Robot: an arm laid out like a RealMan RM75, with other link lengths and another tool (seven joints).
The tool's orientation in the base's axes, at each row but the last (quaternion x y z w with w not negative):
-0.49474 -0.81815 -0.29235 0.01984
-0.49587 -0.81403 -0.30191 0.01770
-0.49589 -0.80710 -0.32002 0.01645
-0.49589 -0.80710 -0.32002 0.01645
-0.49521 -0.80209 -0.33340 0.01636
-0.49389 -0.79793 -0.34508 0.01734
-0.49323 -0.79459 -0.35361 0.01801
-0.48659 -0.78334 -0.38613 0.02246
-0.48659 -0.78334 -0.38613 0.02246
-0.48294 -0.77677 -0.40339 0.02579
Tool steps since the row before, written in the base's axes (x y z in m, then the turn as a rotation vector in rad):
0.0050 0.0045 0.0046 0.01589 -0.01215 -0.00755
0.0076 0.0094 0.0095 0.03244 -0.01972 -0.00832
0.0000 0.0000 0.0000 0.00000 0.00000 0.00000
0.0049 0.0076 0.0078 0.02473 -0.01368 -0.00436
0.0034 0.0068 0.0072 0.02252 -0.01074 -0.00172
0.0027 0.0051 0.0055 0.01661 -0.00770 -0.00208
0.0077 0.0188 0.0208 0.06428 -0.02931 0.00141
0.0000 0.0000 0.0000 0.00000 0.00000 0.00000
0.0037 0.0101 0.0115 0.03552 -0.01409 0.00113
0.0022 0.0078 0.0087 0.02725 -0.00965 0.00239
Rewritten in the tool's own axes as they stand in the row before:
0.0025 0.0077 -0.0003 -0.02022 0.00546 0.00428
0.0067 0.0138 -0.0009 -0.03491 0.01617 0.00554
0.0000 0.0000 0.0000 0.00000 0.00000 0.00000
0.0062 0.0102 -0.0007 -0.02486 0.01372 0.00337
0.0062 0.0084 -0.0008 -0.02049 0.01416 0.00226
0.0046 0.0065 -0.0004 -0.01524 0.01007 0.00241
0.0184 0.0224 -0.0022 -0.05503 0.04425 0.00253
0.0000 0.0000 0.0000 0.00000 0.00000 0.00000
0.0103 0.0119 -0.0005 -0.02870 0.02514 0.00247
0.0083 0.0086 0.0000 -0.02051 0.02044 0.00163

